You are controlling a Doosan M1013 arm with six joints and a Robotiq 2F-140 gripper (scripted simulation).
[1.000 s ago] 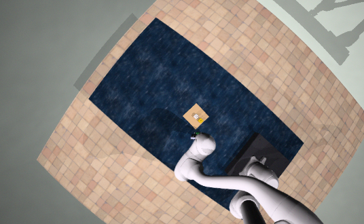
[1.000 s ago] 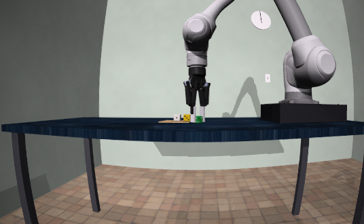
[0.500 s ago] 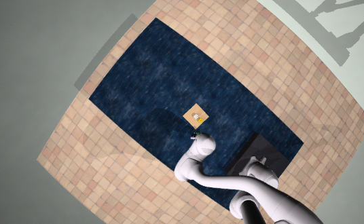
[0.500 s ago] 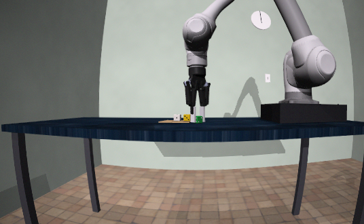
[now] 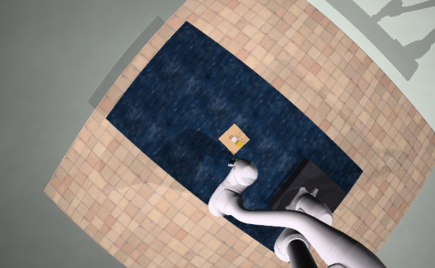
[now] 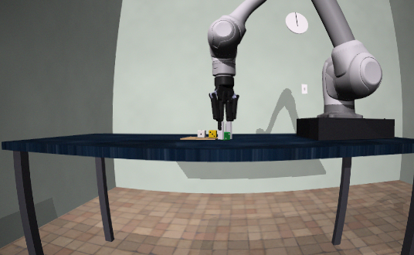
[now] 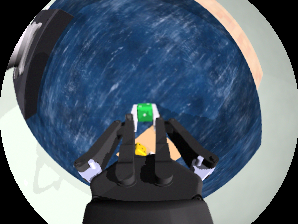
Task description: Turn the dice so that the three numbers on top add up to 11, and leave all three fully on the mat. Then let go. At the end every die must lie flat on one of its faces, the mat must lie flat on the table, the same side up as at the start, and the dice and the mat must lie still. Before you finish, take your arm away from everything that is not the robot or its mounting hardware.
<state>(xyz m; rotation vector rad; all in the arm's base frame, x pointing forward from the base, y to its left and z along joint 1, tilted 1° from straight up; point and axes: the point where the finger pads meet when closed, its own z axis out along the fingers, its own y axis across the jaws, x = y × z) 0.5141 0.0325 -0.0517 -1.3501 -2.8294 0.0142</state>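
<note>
My hand is 90 mm to the left of the yellow die, 50 mm short of it and 20 mm above it. From my hand the other things lie so: white die 100 mm to the right, 90 mm ahead, 20 mm below; green die 20 mm below; tan mat 100 mm to the right, 90 mm ahead, 30 mm below.
</note>
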